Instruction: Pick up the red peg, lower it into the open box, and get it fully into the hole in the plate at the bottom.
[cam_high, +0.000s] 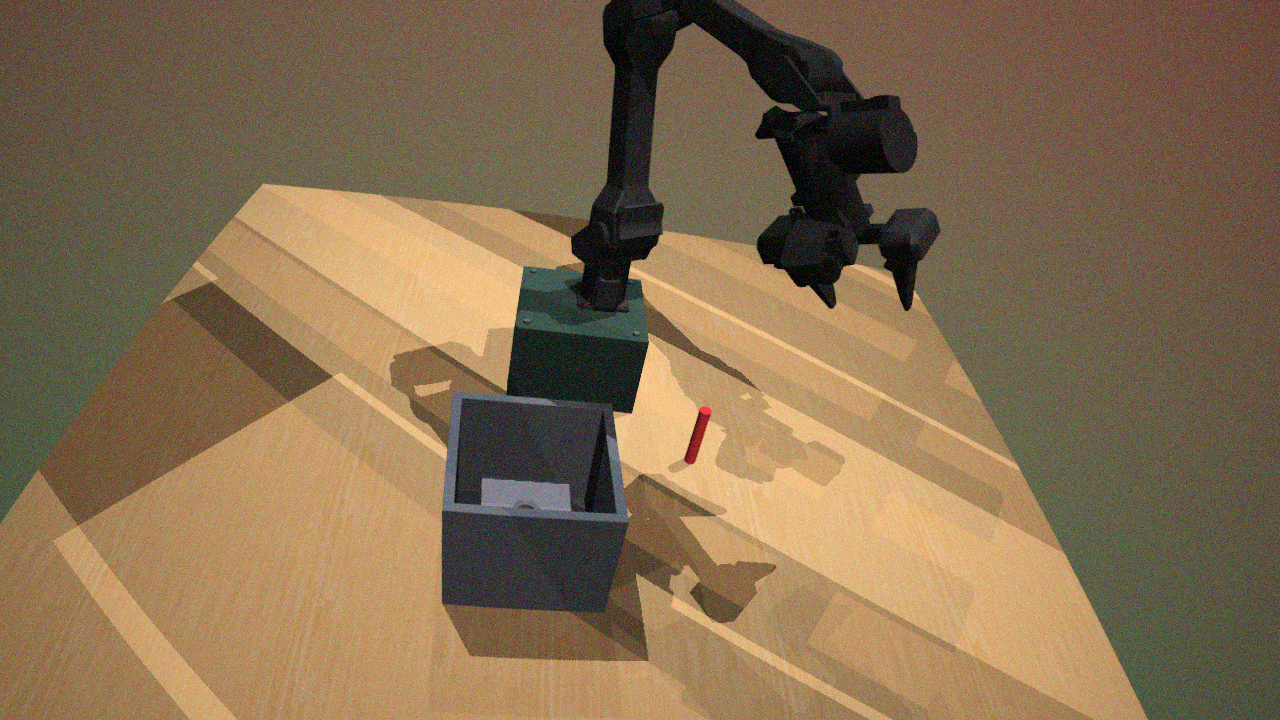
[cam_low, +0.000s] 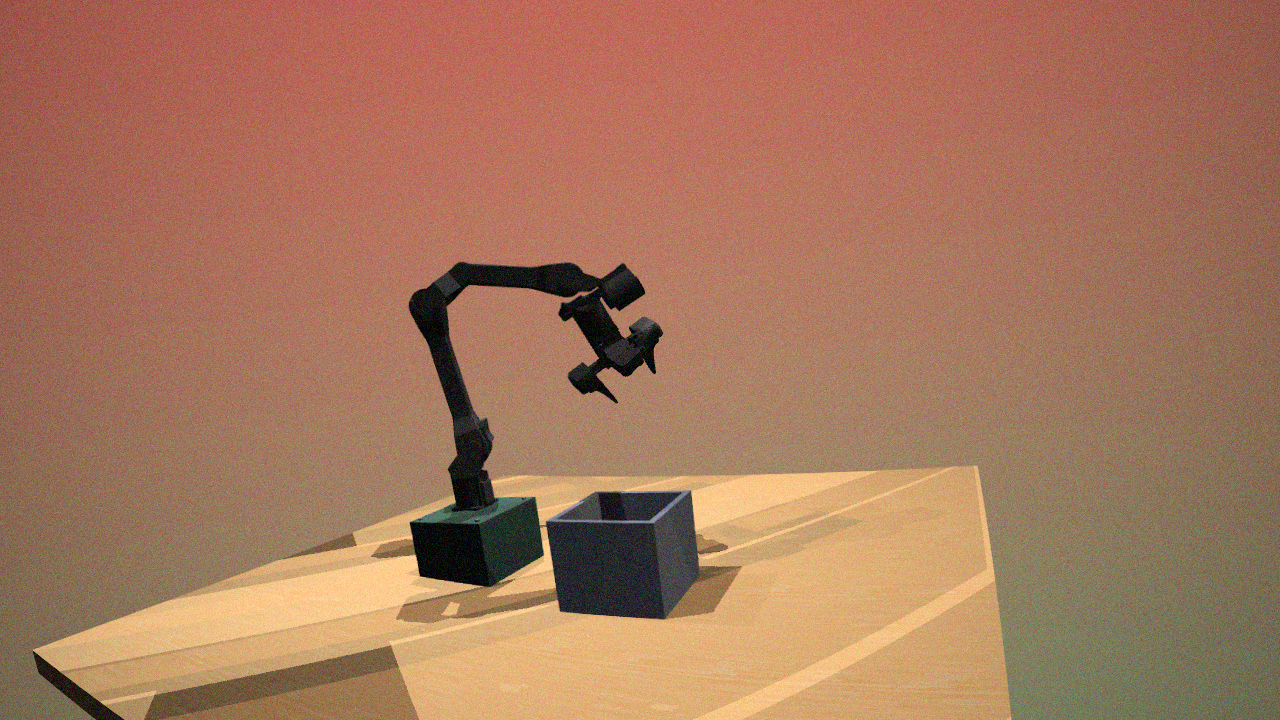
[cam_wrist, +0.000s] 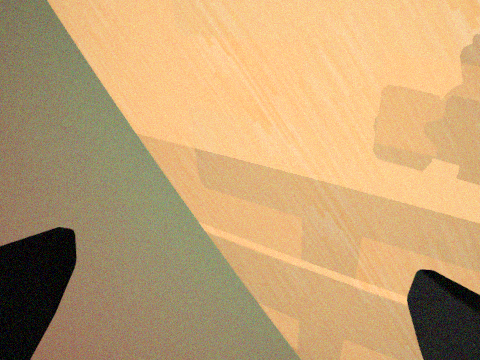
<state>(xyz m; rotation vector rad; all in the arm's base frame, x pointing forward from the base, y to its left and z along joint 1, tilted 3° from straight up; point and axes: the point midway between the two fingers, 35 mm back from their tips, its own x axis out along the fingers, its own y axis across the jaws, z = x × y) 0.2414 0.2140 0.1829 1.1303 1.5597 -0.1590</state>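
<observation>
Now: the red peg 230 mm below my gripper tip, 120 mm to the right of it and 60 mm behind it. The rest, counted from my gripper tip: pale plate (320 mm to the right, 230 mm below, 100 mm ahead).
</observation>
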